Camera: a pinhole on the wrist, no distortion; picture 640 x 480 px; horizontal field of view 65.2 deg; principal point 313.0 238.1 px. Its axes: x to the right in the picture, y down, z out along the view. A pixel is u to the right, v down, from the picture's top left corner.
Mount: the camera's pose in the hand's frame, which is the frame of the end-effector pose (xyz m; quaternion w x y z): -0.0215 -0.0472 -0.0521 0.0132 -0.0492 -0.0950 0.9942
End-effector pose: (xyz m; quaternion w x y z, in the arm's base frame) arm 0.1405 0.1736 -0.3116 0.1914 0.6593 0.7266 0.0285
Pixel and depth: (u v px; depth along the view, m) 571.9 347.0 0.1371
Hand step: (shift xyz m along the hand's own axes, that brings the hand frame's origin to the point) -0.1063 -0.0997 0.0694
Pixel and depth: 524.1 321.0 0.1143
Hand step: -0.0813 -0.0855 0.0514
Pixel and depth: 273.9 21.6 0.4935
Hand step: -0.0290 0.0685 0.4744
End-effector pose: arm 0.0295 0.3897 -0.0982 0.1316 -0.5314 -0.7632 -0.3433
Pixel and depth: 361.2 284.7 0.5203
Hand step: -0.1244 -0.1906 0.4423
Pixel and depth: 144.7 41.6 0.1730
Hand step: 0.0202 -0.0150 0.1354
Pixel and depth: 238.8 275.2 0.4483
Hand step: -0.0009 -0.1663 0.3860
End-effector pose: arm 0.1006 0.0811 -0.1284 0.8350 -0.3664 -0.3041 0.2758
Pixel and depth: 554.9 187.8 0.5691
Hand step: -0.3513 -0.0880 0.4886
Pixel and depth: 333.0 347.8 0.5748
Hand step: -0.1042 -0.2779 0.4834
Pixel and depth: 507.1 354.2 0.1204
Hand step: -0.0805 -0.0955 0.0558
